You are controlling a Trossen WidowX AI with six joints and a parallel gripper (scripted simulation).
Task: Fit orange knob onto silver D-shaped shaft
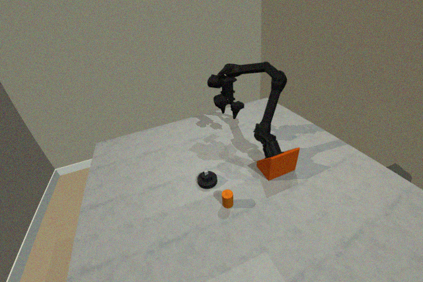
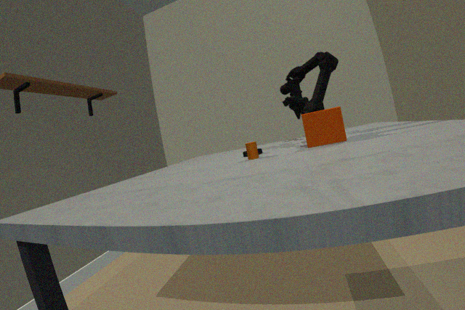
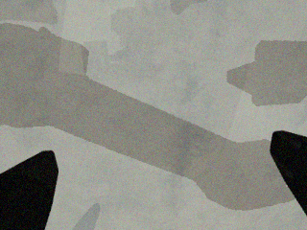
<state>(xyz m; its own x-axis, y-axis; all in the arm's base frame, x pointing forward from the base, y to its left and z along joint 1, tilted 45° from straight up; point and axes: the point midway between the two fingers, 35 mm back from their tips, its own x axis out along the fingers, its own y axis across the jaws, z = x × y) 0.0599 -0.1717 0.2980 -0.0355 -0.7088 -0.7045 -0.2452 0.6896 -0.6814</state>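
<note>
The orange knob is 22 cm ahead of my gripper tip, 42 cm to the left of it and 8 cm below it. The rest, counted from my gripper tip: round dark pedestal (24 cm ahead, 28 cm to the left, 9 cm below).
</note>
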